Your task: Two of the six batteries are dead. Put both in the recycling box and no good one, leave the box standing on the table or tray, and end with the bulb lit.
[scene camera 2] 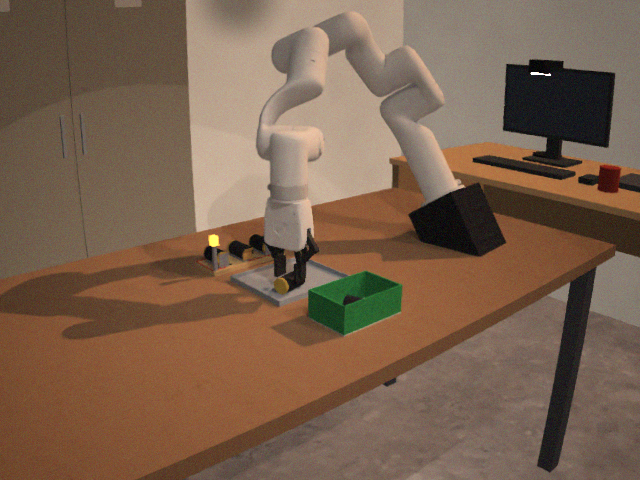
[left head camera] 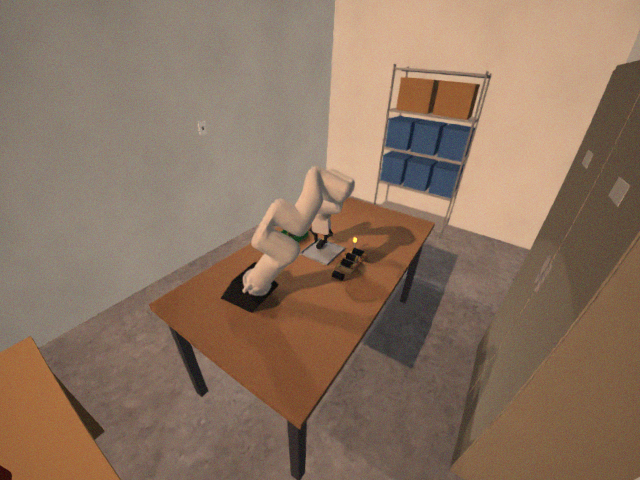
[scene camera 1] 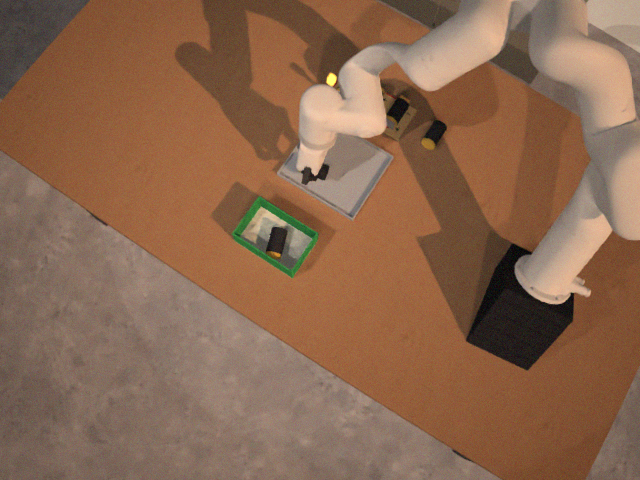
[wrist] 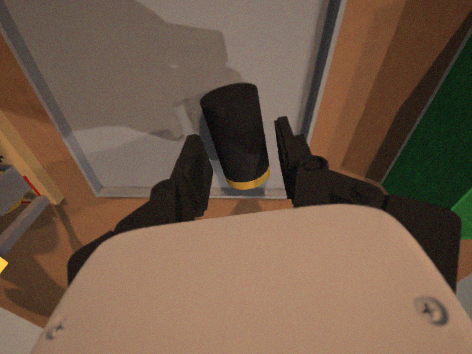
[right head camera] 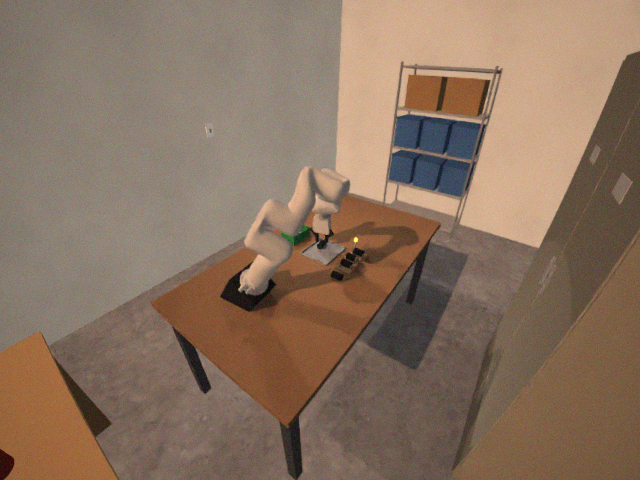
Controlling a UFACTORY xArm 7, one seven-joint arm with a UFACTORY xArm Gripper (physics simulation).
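Where they show: gripper, fingertip midpoint: (scene camera 2: 290, 277) (left head camera: 320, 242) (wrist: 240, 146) (right head camera: 321, 242); arm's base, origin of the base link: (scene camera 2: 443, 198) (left head camera: 256, 282) (scene camera 1: 541, 280) (right head camera: 253, 281).
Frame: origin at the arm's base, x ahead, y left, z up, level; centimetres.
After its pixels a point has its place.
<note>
My gripper (wrist: 240, 146) {x 53.0, y -6.8, z -7.8 cm} (scene camera 2: 289, 277) {x 53.0, y -6.8, z -7.8 cm} is open and low over the grey tray (scene camera 1: 356, 191) {x 42.4, y -6.3, z -10.4 cm} (scene camera 2: 258, 292) {x 59.2, y -10.0, z -10.0 cm}, its fingers on either side of a black battery (wrist: 235, 127) {x 51.2, y -6.8, z -7.0 cm} with a yellow end that lies on the tray. In the wrist view gaps show between the battery and both fingers. The green box (scene camera 1: 306, 255) {x 46.7, y 12.0, z -8.6 cm} (scene camera 2: 328, 311) {x 61.7, y 10.6, z -7.2 cm} stands upright on the table beside the tray, with one battery (scene camera 1: 277, 240) {x 53.4, y 11.8, z -7.1 cm} (scene camera 2: 352, 299) {x 54.7, y 10.8, z -7.2 cm} lying inside. The bulb (scene camera 1: 331, 79) {x 56.8, y -25.5, z -1.6 cm} (scene camera 2: 213, 240) {x 57.6, y -25.4, z -2.3 cm} glows yellow at the end of the wooden holder (scene camera 2: 235, 267) {x 52.4, y -24.3, z -10.0 cm}, where three batteries show in scene camera 2. Another battery (scene camera 1: 435, 133) {x 30.9, y -25.6, z -7.3 cm} lies beside the holder. No marks tell dead from good.
The arm's black base (scene camera 1: 522, 325) {x 0.5, y 9.9, z -1.5 cm} (scene camera 2: 457, 219) {x 8.0, y 8.4, z -2.5 cm} stands on the wooden table (scene camera 1: 361, 320) {x 30.6, y 20.0, z -10.7 cm}. The holder is on the side of the tray opposite the green box. A desk (scene camera 2: 439, 165) with a monitor (scene camera 2: 555, 103) and a red mug (scene camera 2: 608, 178) is behind the arm.
</note>
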